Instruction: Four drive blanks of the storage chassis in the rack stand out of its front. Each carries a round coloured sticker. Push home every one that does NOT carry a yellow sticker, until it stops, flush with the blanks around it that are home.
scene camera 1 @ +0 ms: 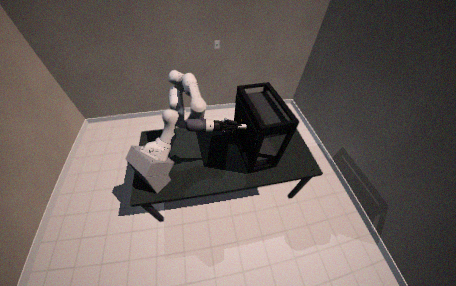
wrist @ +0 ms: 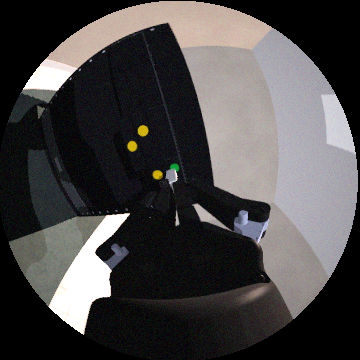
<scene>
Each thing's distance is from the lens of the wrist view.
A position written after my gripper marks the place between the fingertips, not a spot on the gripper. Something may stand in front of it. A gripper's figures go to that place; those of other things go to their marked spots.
my gripper (wrist: 172,175): 0.21 m
black rack (wrist: 130,112): 0.21 m
</scene>
